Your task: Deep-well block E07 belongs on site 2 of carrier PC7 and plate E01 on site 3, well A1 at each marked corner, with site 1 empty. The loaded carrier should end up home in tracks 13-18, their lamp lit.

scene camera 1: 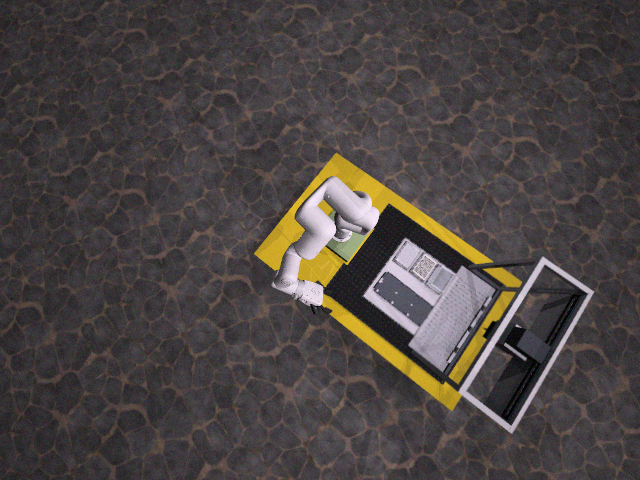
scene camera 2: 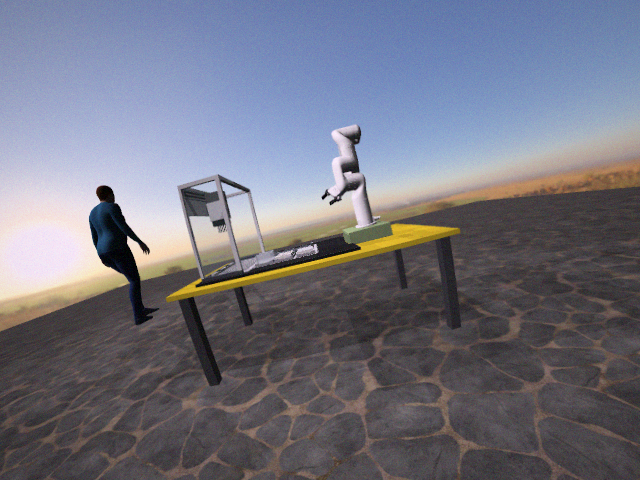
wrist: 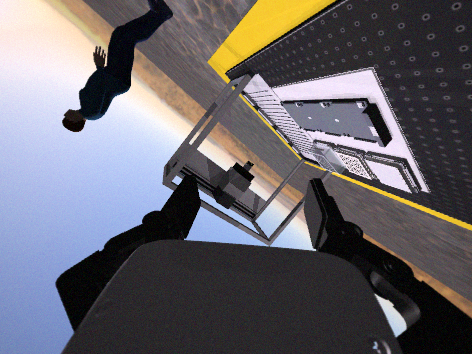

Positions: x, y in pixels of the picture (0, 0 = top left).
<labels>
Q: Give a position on a grey carrier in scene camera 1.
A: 399, 295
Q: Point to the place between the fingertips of my gripper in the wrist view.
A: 250, 191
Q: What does my gripper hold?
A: Nothing.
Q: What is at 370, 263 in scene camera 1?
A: A black perforated mat.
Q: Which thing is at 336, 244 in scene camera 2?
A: A black perforated mat.
</labels>
